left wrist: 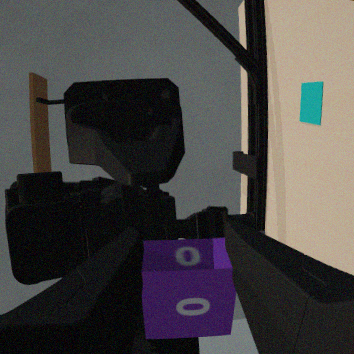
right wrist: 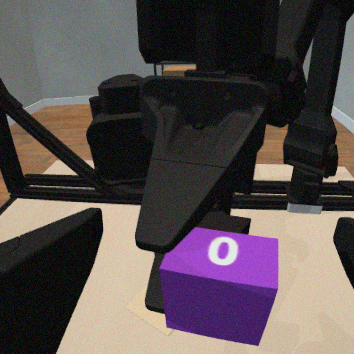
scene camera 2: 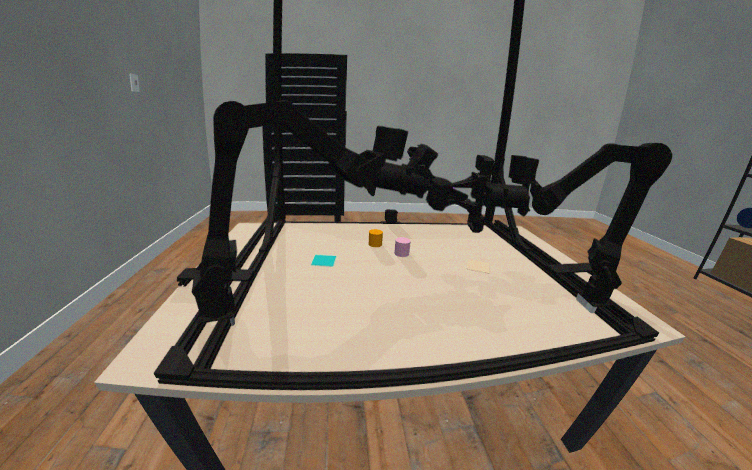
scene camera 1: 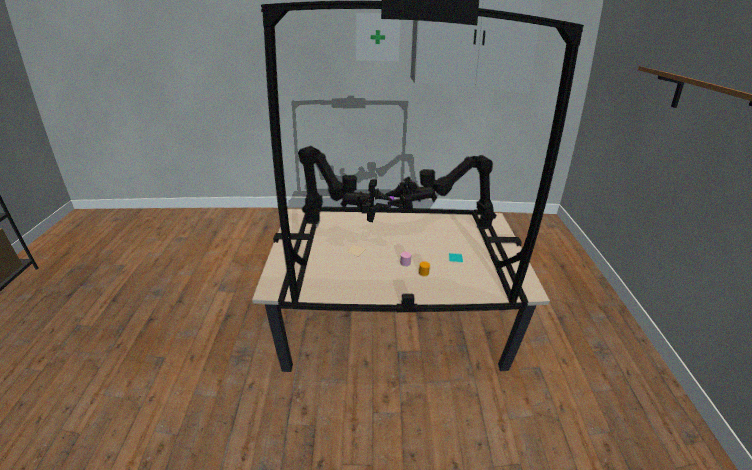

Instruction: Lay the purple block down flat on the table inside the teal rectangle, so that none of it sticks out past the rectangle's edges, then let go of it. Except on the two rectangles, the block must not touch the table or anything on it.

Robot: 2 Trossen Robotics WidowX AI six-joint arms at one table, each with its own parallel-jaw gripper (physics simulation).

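Seen in the pictures: left gripper, fingertip midpoint: [left wrist: 183, 235] [right wrist: 154, 282] [scene camera 1: 391, 203]; right gripper, fingertip midpoint: [left wrist: 163, 326] [right wrist: 222, 225] [scene camera 2: 458, 191] [scene camera 1: 386, 199]; left arm's base, link origin: [right wrist: 302, 194] [scene camera 2: 594, 299] [scene camera 1: 312, 220]; right arm's base, link origin: [left wrist: 251, 225] [scene camera 2: 217, 311] [scene camera 1: 485, 225].
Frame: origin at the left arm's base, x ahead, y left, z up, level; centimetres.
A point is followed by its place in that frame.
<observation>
The purple block [scene camera 1: 392, 197] {x 40.7, y -13.4, z 22.5 cm} [left wrist: 188, 300] {x 39.2, y -14.1, z 20.9 cm} [right wrist: 220, 285] {x 41.2, y -13.8, z 22.2 cm} is in the air, high above the table; the grippers hide it in scene camera 2. My left gripper [scene camera 1: 388, 197] {x 40.5, y -15.9, z 21.0 cm} is shut on it. My right gripper [scene camera 1: 398, 196] {x 38.2, y -13.9, z 21.8 cm} is open; its fingers stand wide on either side of the block in the right wrist view, apart from it. The grippers face each other and overlap in scene camera 2. The teal rectangle [scene camera 1: 455, 257] {x 71.2, y -21.3, z -1.8 cm} [scene camera 2: 323, 260] {x 71.5, y -21.2, z -1.8 cm} [left wrist: 312, 103] {x 70.6, y -21.2, z -1.8 cm} lies flat on the table, right of the cylinders in scene camera 1.
A pink cylinder [scene camera 1: 405, 259] {x 48.1, y -30.2, z 1.7 cm} [scene camera 2: 402, 247] {x 48.6, y -25.6, z 1.3 cm} and an orange cylinder [scene camera 1: 424, 268] {x 56.2, y -36.3, z 2.2 cm} [scene camera 2: 375, 238] {x 56.5, y -31.8, z 1.2 cm} stand near the table's middle. A pale yellow rectangle [scene camera 1: 357, 251] {x 26.3, y -21.7, z -1.8 cm} [scene camera 2: 478, 266] {x 25.7, y -20.6, z -1.8 cm} [right wrist: 150, 314] {x 27.7, y -21.9, z -1.8 cm} lies on the other side of them from the teal one. Black frame posts rise at the table's sides.
</observation>
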